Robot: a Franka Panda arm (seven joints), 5 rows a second.
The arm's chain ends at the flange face. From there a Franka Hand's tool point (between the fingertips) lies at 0.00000 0.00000 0.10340 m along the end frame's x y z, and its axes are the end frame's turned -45 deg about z.
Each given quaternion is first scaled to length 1.
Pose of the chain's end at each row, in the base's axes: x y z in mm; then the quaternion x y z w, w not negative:
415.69, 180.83, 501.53, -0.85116, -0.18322, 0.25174, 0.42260
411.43, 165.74, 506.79, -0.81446, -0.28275, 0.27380, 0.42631
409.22, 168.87, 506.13, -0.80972, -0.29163, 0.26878, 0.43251
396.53, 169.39, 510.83, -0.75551, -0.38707, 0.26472, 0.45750
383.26, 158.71, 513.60, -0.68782, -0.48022, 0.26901, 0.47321
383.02, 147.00, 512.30, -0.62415, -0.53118, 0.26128, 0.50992
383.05, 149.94, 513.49, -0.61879, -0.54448, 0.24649, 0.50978
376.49, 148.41, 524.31, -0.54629, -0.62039, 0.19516, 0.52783
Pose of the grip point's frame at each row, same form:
355.37, 245.68, 448.17, -0.71625, -0.49500, 0.07086, 0.48677
340.39, 221.53, 456.48, -0.64426, -0.57291, 0.08982, 0.49864
338.13, 225.08, 456.35, -0.63648, -0.57930, 0.08281, 0.50244
318.55, 219.68, 465.21, -0.54987, -0.64673, 0.06949, 0.52398
298.00, 199.30, 471.47, -0.45169, -0.70688, 0.06744, 0.54013
293.28, 184.12, 476.79, -0.37337, -0.72960, 0.04625, 0.57109
294.11, 187.42, 476.40, -0.36333, -0.73984, 0.03264, 0.56531
286.72, 183.00, 486.40, -0.26729, -0.78222, -0.02169, 0.56233

